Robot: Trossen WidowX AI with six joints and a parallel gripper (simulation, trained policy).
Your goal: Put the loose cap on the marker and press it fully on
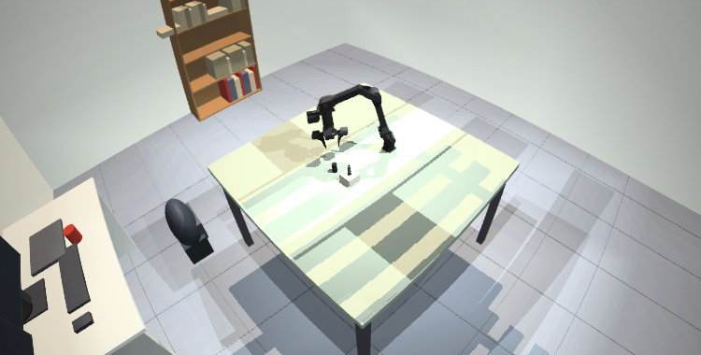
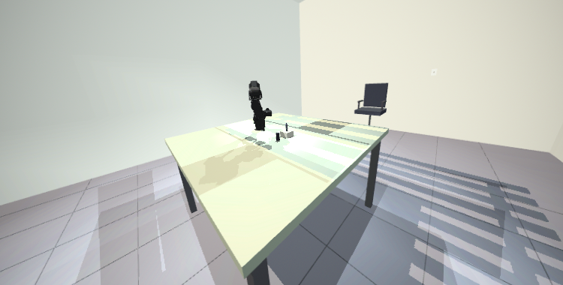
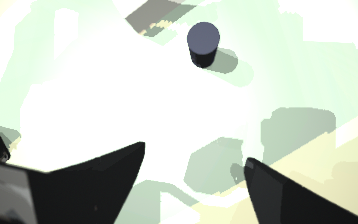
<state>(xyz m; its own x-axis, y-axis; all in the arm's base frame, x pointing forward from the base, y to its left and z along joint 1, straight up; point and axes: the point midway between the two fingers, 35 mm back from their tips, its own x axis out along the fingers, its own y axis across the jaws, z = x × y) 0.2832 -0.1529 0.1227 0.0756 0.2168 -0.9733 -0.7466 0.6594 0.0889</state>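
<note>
Right now my gripper tip is 7 cm to the right of the dark cap, 6 cm above it and 5 cm short of it. Round my gripper tip: white holder block (17 cm to the left, 7 cm below, 4 cm ahead).
</note>
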